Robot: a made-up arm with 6 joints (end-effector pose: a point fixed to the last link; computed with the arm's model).
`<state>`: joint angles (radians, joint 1 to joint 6).
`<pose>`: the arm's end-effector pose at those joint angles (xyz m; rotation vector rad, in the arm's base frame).
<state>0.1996 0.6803 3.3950 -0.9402 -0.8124 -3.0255</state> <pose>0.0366 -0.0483 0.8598 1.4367 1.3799 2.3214</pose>
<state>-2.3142 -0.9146 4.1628 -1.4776 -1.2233 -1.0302</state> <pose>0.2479 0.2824 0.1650 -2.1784 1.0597 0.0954</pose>
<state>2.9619 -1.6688 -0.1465 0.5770 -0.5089 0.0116</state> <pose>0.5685 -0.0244 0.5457 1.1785 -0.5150 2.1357</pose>
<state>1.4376 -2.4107 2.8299 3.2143 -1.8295 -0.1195</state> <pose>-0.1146 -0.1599 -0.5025 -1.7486 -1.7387 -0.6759</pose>
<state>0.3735 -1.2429 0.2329 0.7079 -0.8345 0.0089</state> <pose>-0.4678 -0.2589 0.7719 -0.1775 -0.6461 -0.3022</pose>
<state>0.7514 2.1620 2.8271 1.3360 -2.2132 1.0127</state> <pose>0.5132 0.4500 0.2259 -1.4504 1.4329 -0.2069</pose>
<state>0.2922 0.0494 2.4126 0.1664 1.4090 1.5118</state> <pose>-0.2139 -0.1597 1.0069 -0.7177 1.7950 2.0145</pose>
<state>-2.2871 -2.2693 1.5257 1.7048 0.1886 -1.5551</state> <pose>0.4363 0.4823 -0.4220 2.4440 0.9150 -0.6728</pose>
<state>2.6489 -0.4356 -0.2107 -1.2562 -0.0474 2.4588</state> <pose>-0.1266 0.1005 0.7034 -0.1136 -1.5652 2.1458</pose>
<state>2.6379 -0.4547 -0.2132 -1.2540 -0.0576 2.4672</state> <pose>-0.1173 0.0976 0.7055 -0.1041 -1.5789 2.1270</pose>
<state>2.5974 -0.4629 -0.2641 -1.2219 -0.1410 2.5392</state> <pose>-0.1081 0.1024 0.6881 -0.1926 -1.7244 2.1074</pose>
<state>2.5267 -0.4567 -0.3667 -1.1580 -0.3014 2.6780</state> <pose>-0.0969 0.1139 0.6501 -0.3774 -1.9970 2.0962</pose>
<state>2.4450 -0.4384 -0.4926 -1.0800 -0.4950 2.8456</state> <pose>-0.0813 0.1249 0.6034 0.5617 2.2454 -2.0619</pose>
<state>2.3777 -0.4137 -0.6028 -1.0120 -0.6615 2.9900</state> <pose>-0.0658 0.1310 0.5632 0.5858 2.1215 -1.8138</pose>
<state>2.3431 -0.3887 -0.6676 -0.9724 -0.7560 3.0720</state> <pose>-0.0577 0.1340 0.5393 0.5663 2.0194 -1.6989</pose>
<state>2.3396 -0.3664 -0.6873 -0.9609 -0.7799 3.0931</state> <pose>-0.0591 0.1374 0.5302 0.5572 1.9701 -1.6723</pose>
